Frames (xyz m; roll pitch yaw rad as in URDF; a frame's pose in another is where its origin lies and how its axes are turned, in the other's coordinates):
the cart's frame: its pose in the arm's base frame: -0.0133 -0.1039 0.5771 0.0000 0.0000 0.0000
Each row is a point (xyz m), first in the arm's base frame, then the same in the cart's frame.
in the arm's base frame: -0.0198 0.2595 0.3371
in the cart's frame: -0.0065 0.3634 -0.2400
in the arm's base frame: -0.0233 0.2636 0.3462
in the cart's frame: -0.0100 0.3675 -0.2309
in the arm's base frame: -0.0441 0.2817 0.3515
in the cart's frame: -0.0308 0.3856 -0.2256
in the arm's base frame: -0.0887 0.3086 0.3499
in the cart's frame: -0.0754 0.4125 -0.2272
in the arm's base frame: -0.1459 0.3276 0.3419
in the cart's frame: -0.1326 0.4315 -0.2352
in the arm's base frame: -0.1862 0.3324 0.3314
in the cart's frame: -0.1729 0.4363 -0.2457
